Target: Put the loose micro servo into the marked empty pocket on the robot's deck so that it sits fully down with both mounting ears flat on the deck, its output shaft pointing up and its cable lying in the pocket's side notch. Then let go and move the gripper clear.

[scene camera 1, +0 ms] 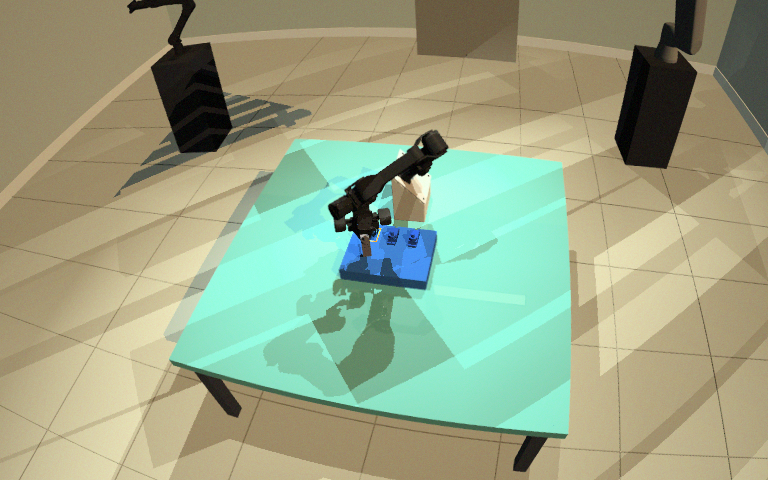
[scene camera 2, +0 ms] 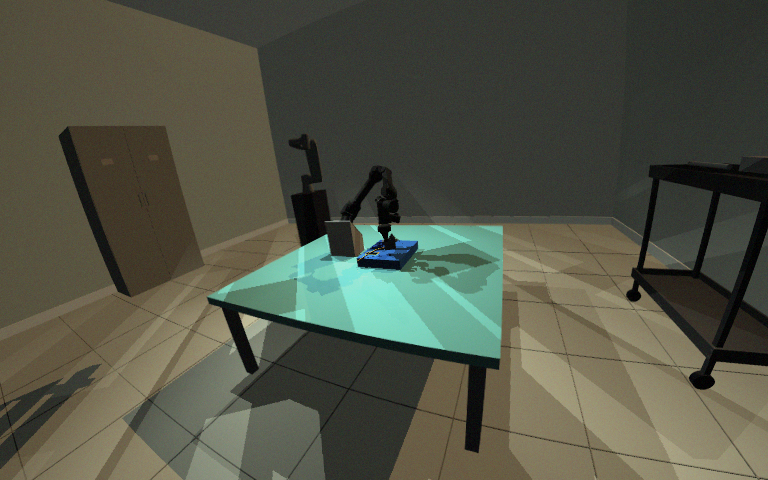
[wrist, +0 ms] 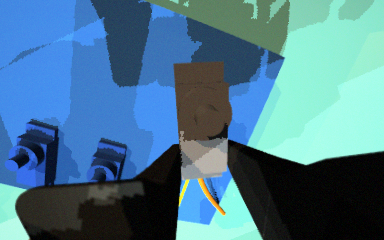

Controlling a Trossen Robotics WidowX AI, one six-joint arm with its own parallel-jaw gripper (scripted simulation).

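Labels:
On a blue deck, [wrist: 93, 77] and [scene camera 1: 396, 259] are the same spot.

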